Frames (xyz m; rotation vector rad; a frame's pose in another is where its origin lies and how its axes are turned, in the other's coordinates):
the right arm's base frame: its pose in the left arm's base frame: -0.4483 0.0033 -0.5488 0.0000 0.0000 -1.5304
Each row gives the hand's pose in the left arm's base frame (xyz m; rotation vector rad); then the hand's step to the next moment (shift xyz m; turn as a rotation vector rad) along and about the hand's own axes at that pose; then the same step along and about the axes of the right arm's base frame.
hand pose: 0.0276 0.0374 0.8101 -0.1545 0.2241 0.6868
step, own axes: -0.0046 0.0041 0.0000 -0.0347 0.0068 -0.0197
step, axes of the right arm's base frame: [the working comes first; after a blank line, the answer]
step, axes of the left arm's base frame: -0.0061 0.0003 0.0009 -0.0334 -0.0202 -0.0106

-0.0006 -0.0061 0.0009 0.0188 -0.0342 -0.0106
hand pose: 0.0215 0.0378 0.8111 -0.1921 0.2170 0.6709
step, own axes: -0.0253 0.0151 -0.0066 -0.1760 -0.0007 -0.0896
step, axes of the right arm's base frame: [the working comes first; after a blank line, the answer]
step, axes of the left arm's base frame: -0.0297 -0.0050 -0.0014 -0.1460 -0.1268 -0.0402

0.0038 -0.0299 -0.0014 0.1208 -0.1510 -0.0402
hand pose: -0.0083 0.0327 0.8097 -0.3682 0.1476 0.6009
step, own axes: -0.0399 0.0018 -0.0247 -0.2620 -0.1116 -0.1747
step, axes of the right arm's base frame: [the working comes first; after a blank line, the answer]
step, axes of the left arm's base frame: -0.0343 -0.0289 -0.0137 -0.1548 -0.2888 -0.0655

0.0275 -0.0355 -0.0137 0.2823 -0.1663 -0.0655
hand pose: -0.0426 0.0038 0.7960 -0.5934 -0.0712 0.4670
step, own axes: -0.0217 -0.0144 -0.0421 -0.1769 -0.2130 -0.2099
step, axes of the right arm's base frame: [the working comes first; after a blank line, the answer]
step, axes of the left arm's base frame: -0.0053 -0.0421 -0.0255 -0.0309 -0.3432 -0.0442

0.0419 -0.0070 -0.0255 0.3417 -0.0447 -0.0442
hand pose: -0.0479 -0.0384 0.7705 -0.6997 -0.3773 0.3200
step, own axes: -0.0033 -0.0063 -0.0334 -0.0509 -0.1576 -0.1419
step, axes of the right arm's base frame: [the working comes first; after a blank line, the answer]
step, axes of the left arm's base frame: 0.0127 -0.0246 -0.0200 0.0420 -0.2139 -0.0051

0.0251 0.0117 -0.0200 0.2155 0.0334 -0.0051
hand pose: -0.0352 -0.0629 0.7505 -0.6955 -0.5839 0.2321
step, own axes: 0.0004 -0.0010 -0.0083 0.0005 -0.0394 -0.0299
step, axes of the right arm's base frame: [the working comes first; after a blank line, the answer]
step, axes of the left arm's base frame: 0.0051 -0.0050 -0.0043 0.0181 -0.0454 0.0078

0.0052 0.0049 -0.0043 0.0461 0.0162 0.0078
